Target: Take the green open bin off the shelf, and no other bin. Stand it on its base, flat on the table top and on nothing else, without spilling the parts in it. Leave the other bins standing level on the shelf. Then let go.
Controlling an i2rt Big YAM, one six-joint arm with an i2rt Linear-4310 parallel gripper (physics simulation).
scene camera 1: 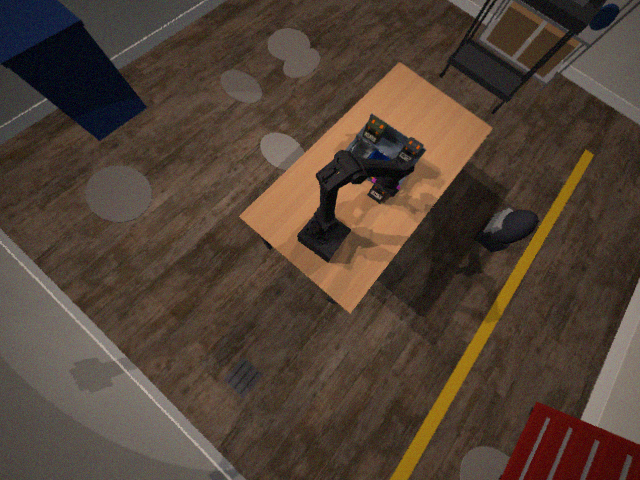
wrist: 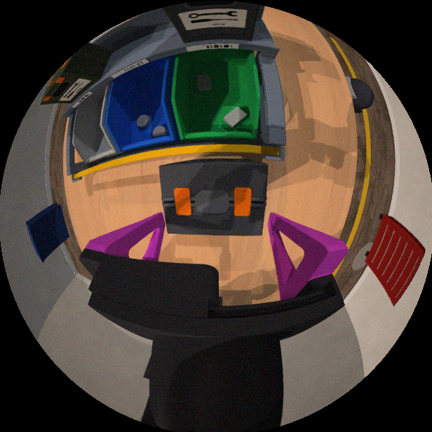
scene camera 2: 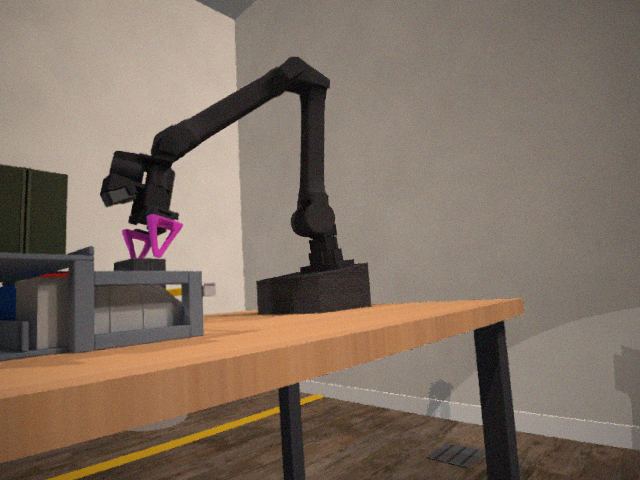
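Seen in the pictures: gripper, fingertip midpoint: (scene camera 1: 382, 187) (scene camera 2: 146, 261); arm's base at its link origin: (scene camera 1: 317, 232) (scene camera 2: 327, 269).
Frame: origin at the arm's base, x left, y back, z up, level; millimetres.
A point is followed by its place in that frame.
Note:
The green open bin (wrist: 217, 135) stands in the shelf (wrist: 272, 100) (scene camera 2: 81, 304) @(z -52, x 140, y -638 mm) at its right end in the wrist view, with a pale block and a dark square piece in it. The arm hides it in scene camera 1. The blue bin (wrist: 135, 100) is beside it, then the grey bin (wrist: 87, 131). My gripper (wrist: 216, 217) (scene camera 2: 146, 256) @(z 27, x -153, y -405 mm) (scene camera 1: 385, 183) @(z 27, x -153, y -405 mm) is open and empty, its magenta fingers pointing down. It is in front of the shelf, over a dark case (wrist: 215, 175) (scene camera 2: 139, 265) @(z 14, x -107, y -443 mm) (scene camera 1: 377, 193) @(z -25, x -150, y -389 mm); in scene camera 2 the fingertips appear just above the case top.
The dark case with orange latches stands on the table (scene camera 1: 289, 196) @(z -102, x 264, y -117 mm), close before the shelf's yellow front strip (wrist: 175, 152) and the green bin. A green case (wrist: 75, 75) (scene camera 2: 46, 211) @(z 50, x 110, y -664 mm) (scene camera 1: 375, 126) @(z 95, x 62, y -661 mm) and another dark case (wrist: 215, 20) (scene camera 1: 412, 147) @(z 120, x -169, y -644 mm) stand on the shelf top.

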